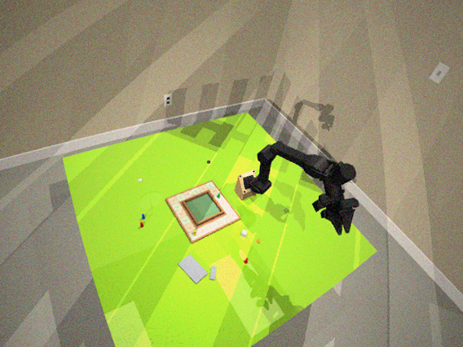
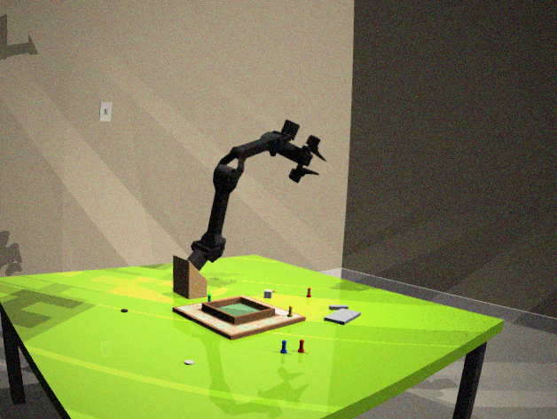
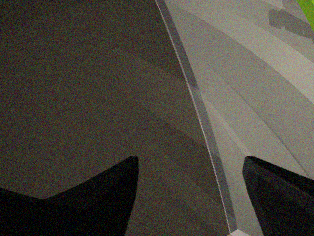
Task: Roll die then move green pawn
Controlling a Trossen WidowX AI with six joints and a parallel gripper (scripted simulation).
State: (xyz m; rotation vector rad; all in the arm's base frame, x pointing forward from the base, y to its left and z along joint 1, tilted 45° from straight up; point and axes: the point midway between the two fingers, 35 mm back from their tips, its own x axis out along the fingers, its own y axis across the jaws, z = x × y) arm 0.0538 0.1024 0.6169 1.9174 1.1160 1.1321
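Now: the white die 100 mm ahead of my gripper tip, 320 mm to the right of it and 430 mm below it. From my gripper tip the other things lie so: yellow pawn: 320 mm ahead, 410 mm to the right, 420 mm below; then grey plate: 400 mm ahead, 260 mm to the right, 440 mm below; then orange disc: 50 mm ahead, 260 mm to the right, 440 mm below.
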